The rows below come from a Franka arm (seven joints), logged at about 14 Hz.
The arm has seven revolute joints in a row. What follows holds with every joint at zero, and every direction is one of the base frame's. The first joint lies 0.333 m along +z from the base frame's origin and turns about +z. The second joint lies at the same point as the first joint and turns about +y. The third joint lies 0.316 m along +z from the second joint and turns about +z. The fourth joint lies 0.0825 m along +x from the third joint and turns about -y. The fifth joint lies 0.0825 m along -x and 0.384 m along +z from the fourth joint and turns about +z. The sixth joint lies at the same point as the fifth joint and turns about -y. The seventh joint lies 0.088 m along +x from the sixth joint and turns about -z. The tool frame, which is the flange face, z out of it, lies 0.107 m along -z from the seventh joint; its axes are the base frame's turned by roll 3.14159, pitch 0 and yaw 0 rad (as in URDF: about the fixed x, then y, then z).
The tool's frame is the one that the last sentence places.
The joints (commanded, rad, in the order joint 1, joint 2, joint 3, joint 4, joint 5, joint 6, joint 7), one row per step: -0.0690, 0.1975, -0.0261, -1.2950, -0.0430, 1.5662, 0.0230; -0.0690, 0.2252, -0.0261, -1.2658, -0.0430, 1.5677, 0.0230; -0.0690, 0.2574, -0.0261, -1.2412, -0.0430, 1.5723, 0.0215; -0.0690, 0.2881, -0.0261, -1.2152, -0.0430, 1.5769, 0.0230; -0.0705, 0.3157, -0.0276, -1.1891, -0.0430, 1.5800, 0.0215; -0.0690, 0.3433, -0.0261, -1.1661, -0.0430, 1.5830, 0.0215; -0.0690, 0.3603, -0.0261, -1.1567, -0.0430, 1.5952, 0.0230
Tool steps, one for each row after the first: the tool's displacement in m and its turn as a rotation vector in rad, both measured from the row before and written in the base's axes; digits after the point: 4 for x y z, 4 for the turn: 0.0082, -0.0005, -0.0032, -0.0010, -0.0029, 0.0002; 0.0098, -0.0006, -0.0082, -0.0007, 0.0031, 0.0019; 0.0092, -0.0005, -0.0068, -0.0007, 0.0001, -0.0011; 0.0078, -0.0022, -0.0052, -0.0014, -0.0014, -0.0011; 0.0080, 0.0013, -0.0069, -0.0001, 0.0016, 0.0033; 0.0058, -0.0003, -0.0056, -0.0008, -0.0046, -0.0008
